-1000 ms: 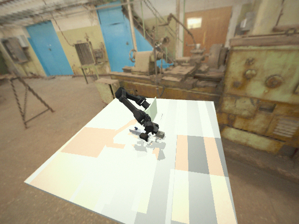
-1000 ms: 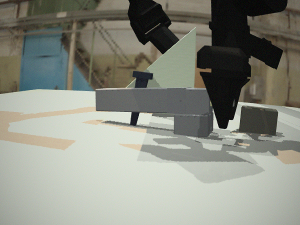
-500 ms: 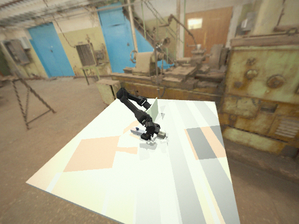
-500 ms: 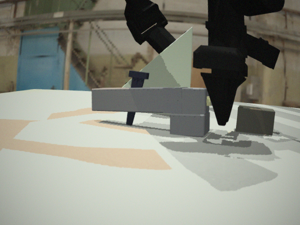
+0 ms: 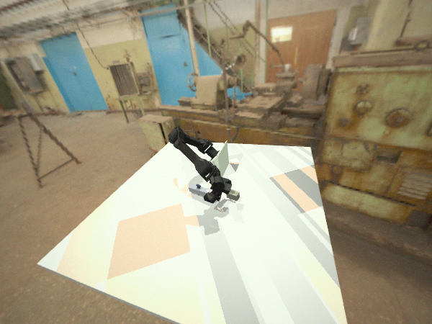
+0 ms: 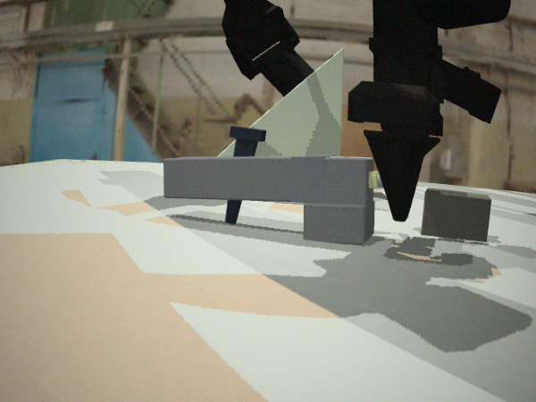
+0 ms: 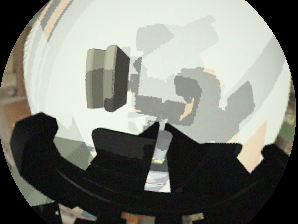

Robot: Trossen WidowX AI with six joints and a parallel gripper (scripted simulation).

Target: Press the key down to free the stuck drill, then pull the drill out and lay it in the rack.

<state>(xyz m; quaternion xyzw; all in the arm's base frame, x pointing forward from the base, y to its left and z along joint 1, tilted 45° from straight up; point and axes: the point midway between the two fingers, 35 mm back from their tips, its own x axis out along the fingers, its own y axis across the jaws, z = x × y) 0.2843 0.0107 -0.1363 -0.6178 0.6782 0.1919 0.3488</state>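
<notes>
Now: the drill 1 cm behind my gripper tip, 5 cm to the right of it and 3 cm above it. From my gripper tip the other things lie so: grey housing bar 3 cm behind, 11 cm to the right, 2 cm above; key 3 cm behind, 14 cm to the right, 3 cm above; grey-brown block 6 cm behind, 7 cm to the left.
</notes>
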